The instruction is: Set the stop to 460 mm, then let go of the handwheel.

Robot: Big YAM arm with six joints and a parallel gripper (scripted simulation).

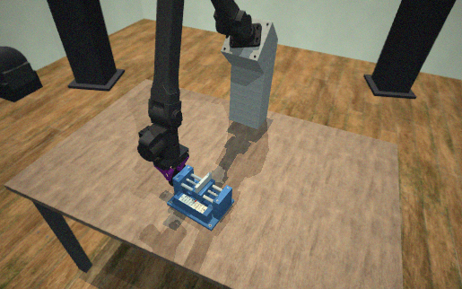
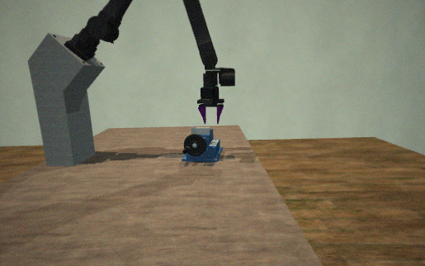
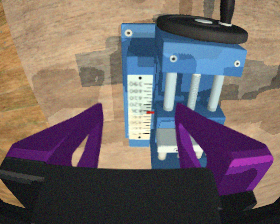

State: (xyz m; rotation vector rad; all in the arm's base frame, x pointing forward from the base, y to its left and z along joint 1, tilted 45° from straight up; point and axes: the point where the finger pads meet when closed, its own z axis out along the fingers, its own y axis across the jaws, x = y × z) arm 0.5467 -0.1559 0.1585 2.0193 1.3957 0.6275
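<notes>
My hand is 120 mm past the dark handle, 100 mm above it and 30 mm to the left of it. Also, from my hand: black handwheel (110 mm behind, 100 mm below, 20 mm to the right); then stop fixture (90 mm to the left, 70 mm below, 10 mm behind).
</notes>
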